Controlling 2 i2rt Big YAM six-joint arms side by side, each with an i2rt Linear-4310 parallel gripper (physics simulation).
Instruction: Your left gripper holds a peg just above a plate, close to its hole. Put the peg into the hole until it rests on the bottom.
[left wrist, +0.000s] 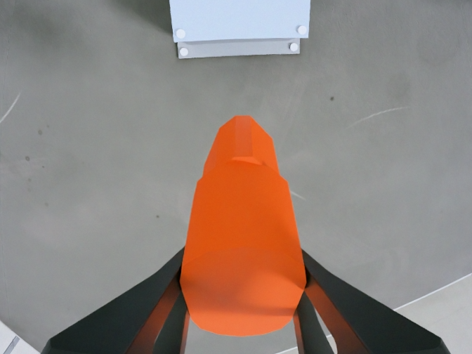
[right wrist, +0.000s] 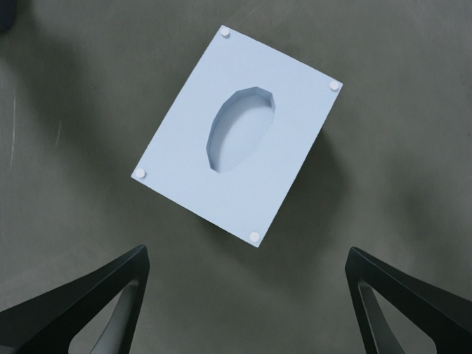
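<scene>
An orange peg is held between the fingers of my left gripper, which is shut on it. In the left wrist view the peg hangs over the grey table, apart from the pale blue plate, of which one end shows at the top edge. In the right wrist view the whole plate shows from above, turned at a slant, with an empty oval hole in its middle. My right gripper is open and empty, its fingertips beyond the plate's lower corner in that view.
A grey base flange with white screw heads sticks out below the plate. The grey table lies around it. A light floor area shows past the table's edge at the lower right. A dark object shows at the top left corner.
</scene>
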